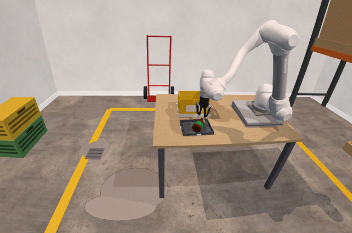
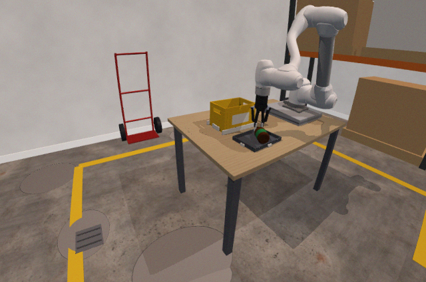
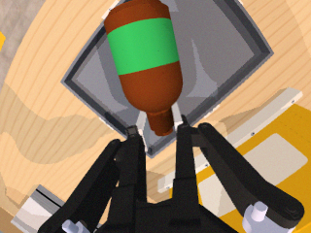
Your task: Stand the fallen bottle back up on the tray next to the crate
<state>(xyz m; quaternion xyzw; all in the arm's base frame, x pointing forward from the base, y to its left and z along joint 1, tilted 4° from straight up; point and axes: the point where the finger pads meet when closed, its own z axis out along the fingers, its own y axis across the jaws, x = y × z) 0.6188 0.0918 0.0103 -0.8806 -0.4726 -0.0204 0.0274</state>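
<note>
Now: hand 5 cm to the right of the bottle, 3 cm short of it and 2 cm above it. From my hand the other things lie so: dark tray 5 cm below, 5 cm ahead, 4 cm to the left; yellow crate 23 cm to the right, 3 cm ahead, 2 cm above.
</note>
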